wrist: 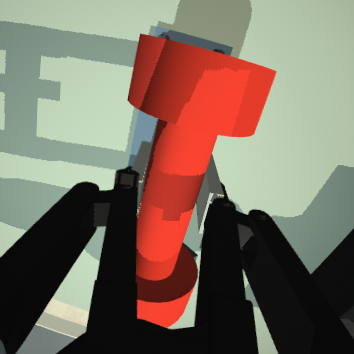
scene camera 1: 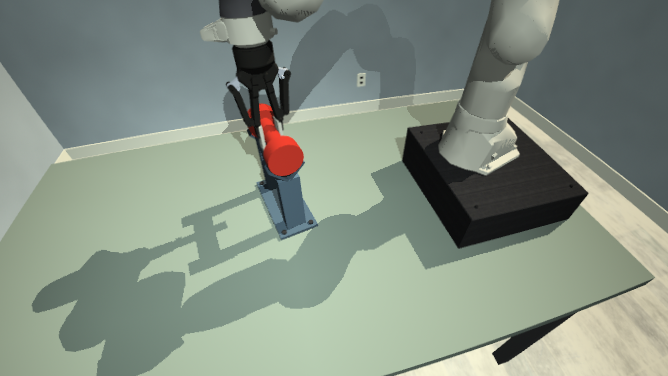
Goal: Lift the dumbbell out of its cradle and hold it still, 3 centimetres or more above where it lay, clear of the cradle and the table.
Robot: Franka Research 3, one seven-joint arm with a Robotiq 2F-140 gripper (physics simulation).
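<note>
The red dumbbell (scene camera 1: 283, 156) (wrist: 200, 90) lies lengthwise on the blue-grey cradle (scene camera 1: 291, 202) (wrist: 142, 131), its near head on top of the front post. My gripper (scene camera 1: 271, 133) (wrist: 173, 162) points down from above and is shut on the dumbbell's handle, one finger pad on each side of the bar, between the two heads. The far head shows behind the fingers in the scene view. The far support of the cradle is mostly hidden by the dumbbell and the fingers.
The cradle's base plate is bolted flat on the pale green table (scene camera 1: 325, 340) (wrist: 290, 125). The black block (scene camera 1: 525, 200) under the arm's base stands to the right in the scene view. The grey wall (scene camera 1: 150, 70) with a socket (scene camera 1: 361, 80) rises behind the table.
</note>
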